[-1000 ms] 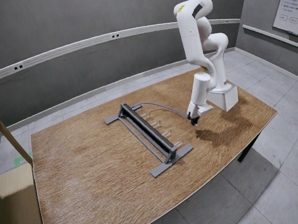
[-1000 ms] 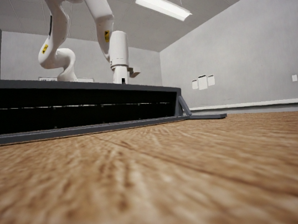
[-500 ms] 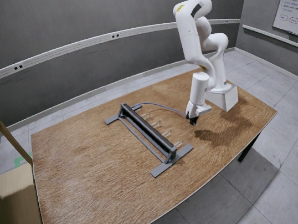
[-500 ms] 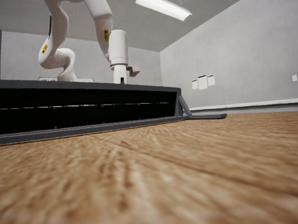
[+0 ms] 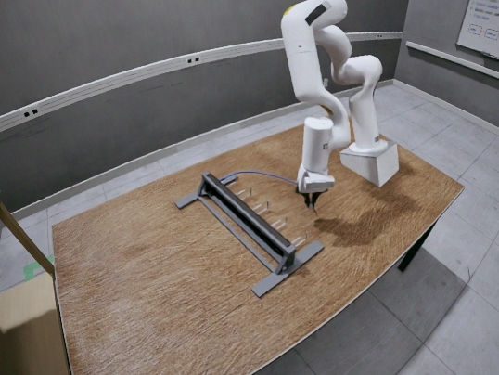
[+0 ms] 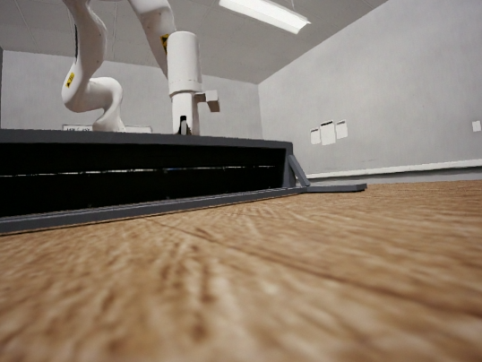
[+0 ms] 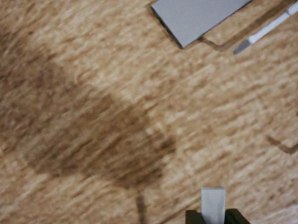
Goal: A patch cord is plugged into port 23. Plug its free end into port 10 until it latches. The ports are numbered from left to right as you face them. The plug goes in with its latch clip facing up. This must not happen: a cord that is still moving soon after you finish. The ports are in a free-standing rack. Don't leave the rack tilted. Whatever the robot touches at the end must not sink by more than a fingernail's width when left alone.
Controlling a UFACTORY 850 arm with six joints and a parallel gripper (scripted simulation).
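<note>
My gripper is now 10 mm short of the plug, 10 mm to the right of it and 10 mm above it.
</note>
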